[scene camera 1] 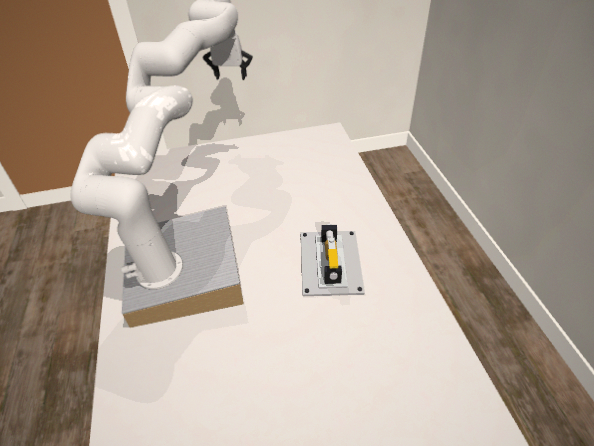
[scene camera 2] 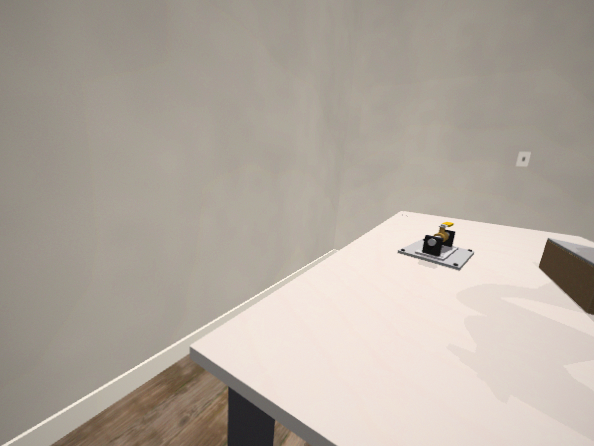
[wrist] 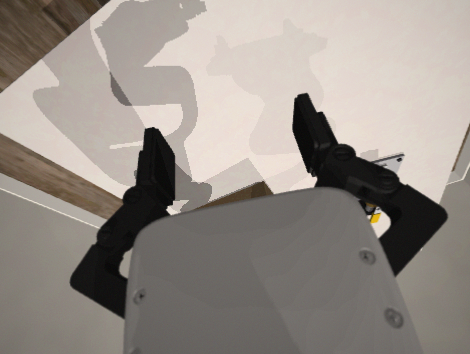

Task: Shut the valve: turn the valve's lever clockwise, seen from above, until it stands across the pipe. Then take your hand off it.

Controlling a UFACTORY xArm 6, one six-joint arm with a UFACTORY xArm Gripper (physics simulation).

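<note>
The valve's yellow lever (scene camera 1: 333, 258) (scene camera 2: 447, 224) lies along the pipe, above the brass valve body (scene camera 2: 442, 236). In the wrist view, part of the yellow lever (wrist: 375, 217) shows behind the right finger linkage. The pipe is held between two black blocks on a light grey plate (scene camera 1: 309, 260) (scene camera 2: 462, 259) with dark bolts at its corners. My gripper (scene camera 1: 230, 77) (wrist: 228, 126) is open and empty. It is high up, well away from the valve, towards the far wall in the first scene view. It does not show in the second scene view.
The white table (scene camera 1: 300, 375) (scene camera 2: 375, 325) carries the valve plate and the arm's raised base block (scene camera 1: 205, 240) (scene camera 2: 565, 272), which stands left of the valve in the first scene view. Walls rise beyond the table, and the arm's shadows fall across its top.
</note>
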